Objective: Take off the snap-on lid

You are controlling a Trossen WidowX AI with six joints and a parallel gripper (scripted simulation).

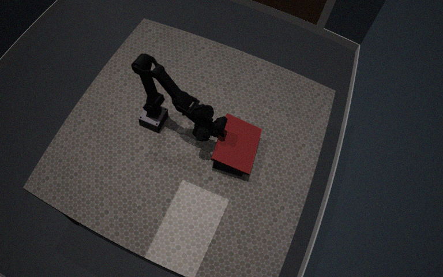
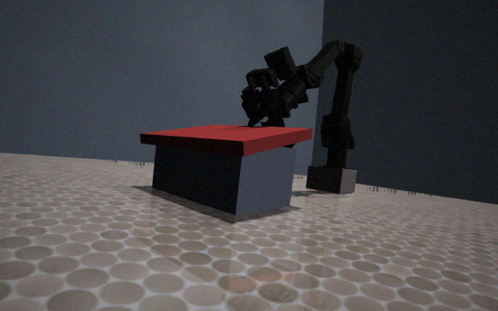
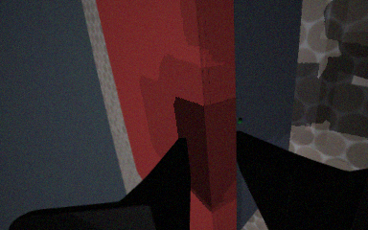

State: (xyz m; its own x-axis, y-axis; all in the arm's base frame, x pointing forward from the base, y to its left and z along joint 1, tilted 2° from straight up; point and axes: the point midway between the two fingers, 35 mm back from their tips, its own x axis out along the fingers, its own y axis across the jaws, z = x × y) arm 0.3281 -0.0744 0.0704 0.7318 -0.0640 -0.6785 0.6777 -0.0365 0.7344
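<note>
Now: gripper tip 80 mm short of the flat red lid, 10 mm to the left of it and 10 mm above it. Round my gripper tip: blue-grey storage box 70 mm ahead, 10 mm to the right, 70 mm below.
</note>
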